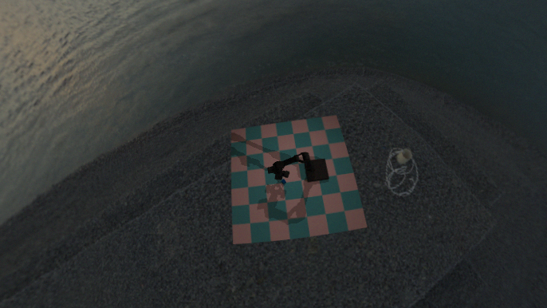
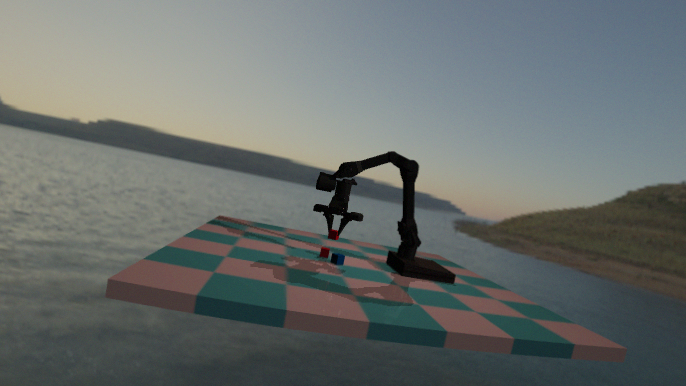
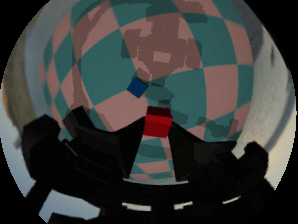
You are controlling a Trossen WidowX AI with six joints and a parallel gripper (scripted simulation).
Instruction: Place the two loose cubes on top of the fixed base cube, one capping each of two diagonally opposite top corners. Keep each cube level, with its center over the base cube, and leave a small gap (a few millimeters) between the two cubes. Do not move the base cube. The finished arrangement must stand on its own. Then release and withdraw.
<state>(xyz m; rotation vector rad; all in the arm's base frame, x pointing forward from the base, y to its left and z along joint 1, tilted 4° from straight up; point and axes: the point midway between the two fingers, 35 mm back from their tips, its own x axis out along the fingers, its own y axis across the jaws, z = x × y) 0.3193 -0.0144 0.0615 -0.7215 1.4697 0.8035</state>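
The blue cube lies 8 cm below my gripper tip, 6 cm to the left of it and 2 cm behind it.
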